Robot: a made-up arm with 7 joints. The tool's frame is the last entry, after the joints. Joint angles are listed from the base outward.
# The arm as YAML. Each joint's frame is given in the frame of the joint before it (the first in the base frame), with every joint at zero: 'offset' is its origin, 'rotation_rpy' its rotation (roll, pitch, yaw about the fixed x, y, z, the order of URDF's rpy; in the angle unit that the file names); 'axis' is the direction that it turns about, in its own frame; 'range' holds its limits. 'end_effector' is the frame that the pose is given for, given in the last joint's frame.
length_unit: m
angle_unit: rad
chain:
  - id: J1
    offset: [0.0, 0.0, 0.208]
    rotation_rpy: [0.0, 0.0, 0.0]
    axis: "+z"
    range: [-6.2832, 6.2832]
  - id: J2
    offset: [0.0, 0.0, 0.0]
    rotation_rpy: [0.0, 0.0, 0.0]
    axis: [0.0, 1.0, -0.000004]
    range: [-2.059, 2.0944]
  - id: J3
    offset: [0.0, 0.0, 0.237]
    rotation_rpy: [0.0, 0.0, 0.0]
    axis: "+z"
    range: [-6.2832, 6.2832]
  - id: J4
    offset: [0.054, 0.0, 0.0]
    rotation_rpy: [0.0, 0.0, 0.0]
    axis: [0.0, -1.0, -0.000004]
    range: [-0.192, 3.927]
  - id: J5
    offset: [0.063, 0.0, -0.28]
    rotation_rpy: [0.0, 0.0, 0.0]
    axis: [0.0, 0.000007, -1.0]
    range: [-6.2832, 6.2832]
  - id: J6
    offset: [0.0, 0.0, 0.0]
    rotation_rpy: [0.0, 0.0, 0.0]
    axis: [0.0, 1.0, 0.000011]
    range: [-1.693, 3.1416]
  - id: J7
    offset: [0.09, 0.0, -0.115]
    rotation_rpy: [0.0, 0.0, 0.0]
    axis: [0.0, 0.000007, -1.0]
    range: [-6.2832, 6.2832]
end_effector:
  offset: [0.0, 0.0, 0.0]
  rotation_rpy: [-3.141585, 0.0, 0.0]
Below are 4 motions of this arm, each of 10 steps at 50 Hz.
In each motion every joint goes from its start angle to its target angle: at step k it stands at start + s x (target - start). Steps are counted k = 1, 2, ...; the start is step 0. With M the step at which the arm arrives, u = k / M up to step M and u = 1 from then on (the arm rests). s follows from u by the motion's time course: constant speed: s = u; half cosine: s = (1 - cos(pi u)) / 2; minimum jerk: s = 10 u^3 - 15 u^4 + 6 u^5.
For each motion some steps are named. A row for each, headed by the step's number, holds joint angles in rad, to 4 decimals.
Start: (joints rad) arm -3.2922 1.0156 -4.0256 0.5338 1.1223 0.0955 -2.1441
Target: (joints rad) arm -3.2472 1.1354 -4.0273 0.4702 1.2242 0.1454 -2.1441
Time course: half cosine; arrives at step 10
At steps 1, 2, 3, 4, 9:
1: -3.2911 1.0185 -4.0256 0.5322 1.1248 0.0967 -2.1441
2: -3.2879 1.0270 -4.0258 0.5277 1.1320 0.1003 -2.1441
3: -3.2829 1.0403 -4.0260 0.5207 1.1433 0.1058 -2.1441
4: -3.2767 1.0570 -4.0262 0.5118 1.1575 0.1127 -2.1441
9: -3.2483 1.1325 -4.0273 0.4718 1.2217 0.1442 -2.1441

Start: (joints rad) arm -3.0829 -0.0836 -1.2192 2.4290 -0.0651 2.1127 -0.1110
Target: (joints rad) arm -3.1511 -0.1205 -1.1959 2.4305 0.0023 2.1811 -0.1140
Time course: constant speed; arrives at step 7
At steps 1, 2, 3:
1: -3.0926 -0.0889 -1.2159 2.4292 -0.0555 2.1225 -0.1114
2: -3.1024 -0.0941 -1.2125 2.4294 -0.0458 2.1322 -0.1119
3: -3.1121 -0.0994 -1.2092 2.4296 -0.0362 2.1420 -0.1123

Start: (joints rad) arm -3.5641 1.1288 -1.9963 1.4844 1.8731 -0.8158 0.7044
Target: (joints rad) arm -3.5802 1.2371 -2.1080 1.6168 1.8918 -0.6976 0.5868
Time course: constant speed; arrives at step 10
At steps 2, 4, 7, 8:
2: -3.5673 1.1505 -2.0186 1.5109 1.8768 -0.7922 0.6809
4: -3.5705 1.1721 -2.0410 1.5374 1.8806 -0.7685 0.6574
7: -3.5754 1.2046 -2.0745 1.5771 1.8862 -0.7331 0.6221
8: -3.5770 1.2154 -2.0857 1.5903 1.8881 -0.7212 0.6103

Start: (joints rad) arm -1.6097 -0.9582 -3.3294 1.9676 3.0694 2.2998 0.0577
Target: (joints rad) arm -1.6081 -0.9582 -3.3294 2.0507 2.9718 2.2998 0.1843
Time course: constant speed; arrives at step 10
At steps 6, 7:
6: -1.6087 -0.9582 -3.3294 2.0175 3.0108 2.2998 0.1337
7: -1.6086 -0.9582 -3.3294 2.0258 3.0011 2.2998 0.1463

